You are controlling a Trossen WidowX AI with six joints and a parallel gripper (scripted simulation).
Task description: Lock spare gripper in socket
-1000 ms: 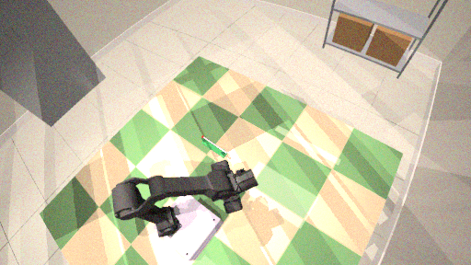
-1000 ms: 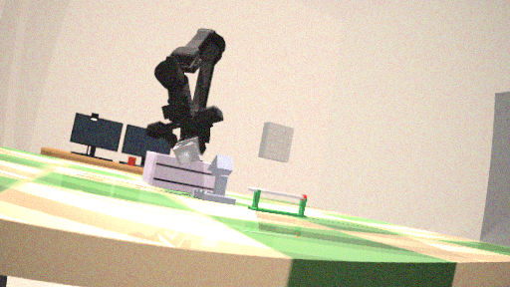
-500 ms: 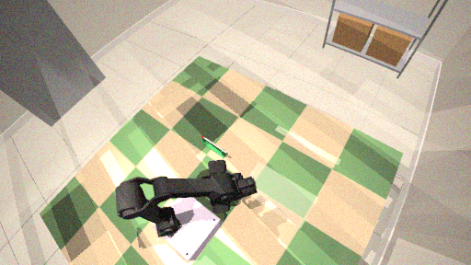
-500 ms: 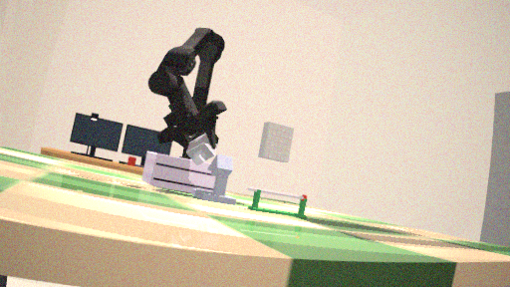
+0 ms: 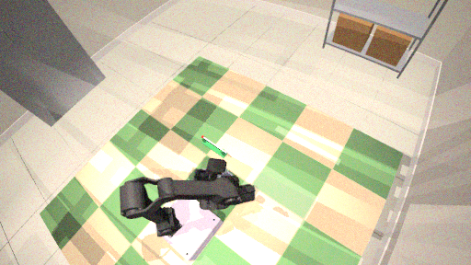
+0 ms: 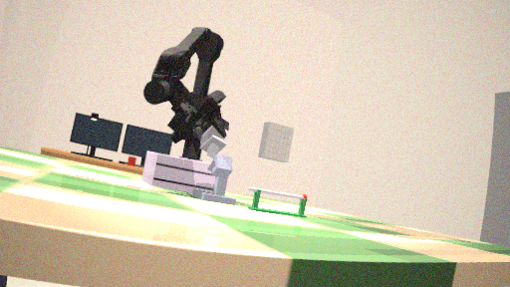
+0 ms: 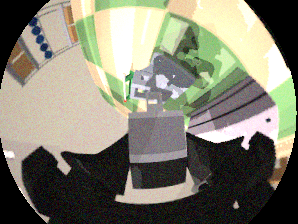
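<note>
My gripper tip is now 90 mm above the socket, 50 mm short of it and 10 mm to the right of it. Round my gripper tip: spare gripper 10 mm to the right, 10 mm above.
</note>
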